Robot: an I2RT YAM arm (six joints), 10 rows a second.
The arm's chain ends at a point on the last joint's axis. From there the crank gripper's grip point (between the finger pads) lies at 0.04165 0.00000 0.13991 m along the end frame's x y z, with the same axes.
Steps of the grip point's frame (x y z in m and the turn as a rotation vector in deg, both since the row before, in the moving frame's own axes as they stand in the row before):
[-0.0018 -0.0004 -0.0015 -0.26 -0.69 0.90]
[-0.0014 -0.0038 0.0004 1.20 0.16 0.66]
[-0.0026 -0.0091 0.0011 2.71 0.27 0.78]
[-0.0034 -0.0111 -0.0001 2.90 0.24 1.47]
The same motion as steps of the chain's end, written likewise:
[-0.0001 -0.0017 -0.0020 -0.26 -0.69 0.90]
[-0.0018 -0.0014 0.0005 1.20 0.16 0.66]
[-0.0033 -0.0031 0.0014 2.71 0.27 0.78]
[-0.0041 -0.0051 0.0002 2.90 0.24 1.47]

